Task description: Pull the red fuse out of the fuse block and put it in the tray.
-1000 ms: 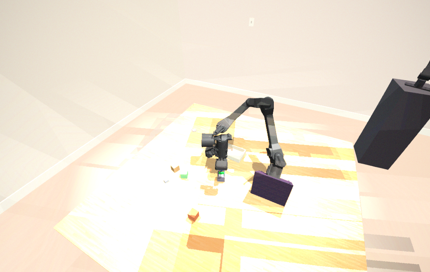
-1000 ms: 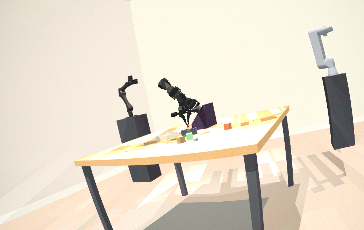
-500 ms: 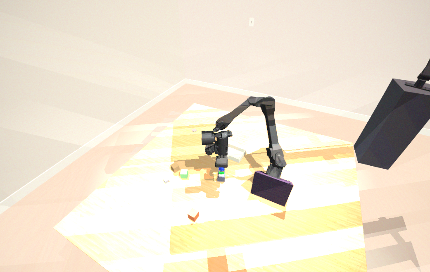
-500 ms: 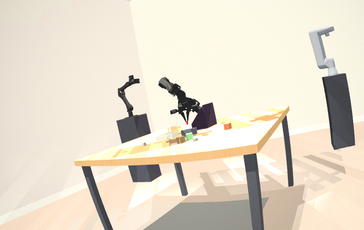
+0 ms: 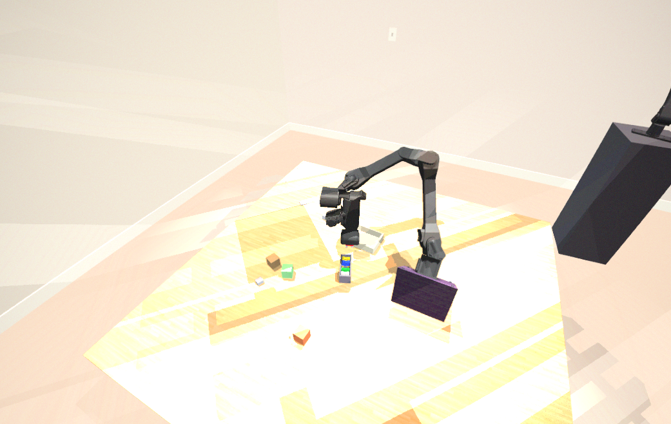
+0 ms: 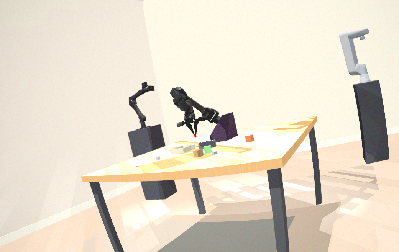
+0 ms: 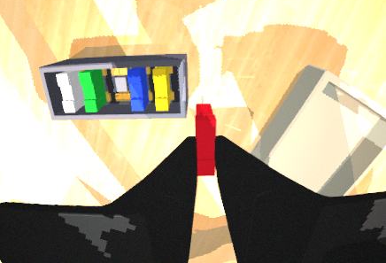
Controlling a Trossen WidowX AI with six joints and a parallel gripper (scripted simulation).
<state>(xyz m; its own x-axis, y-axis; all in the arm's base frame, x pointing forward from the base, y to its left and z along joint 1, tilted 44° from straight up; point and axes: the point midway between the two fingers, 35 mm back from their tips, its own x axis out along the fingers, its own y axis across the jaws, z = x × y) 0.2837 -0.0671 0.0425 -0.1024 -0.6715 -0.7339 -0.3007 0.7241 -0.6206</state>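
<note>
The pale tray is 20 mm behind my gripper tip, 120 mm to the right of it and 90 mm below it. Round my gripper tip: red fuse 10 mm below; yellow fuse 30 mm to the left, 70 mm below; blue fuse 50 mm to the left, 70 mm below.
</note>
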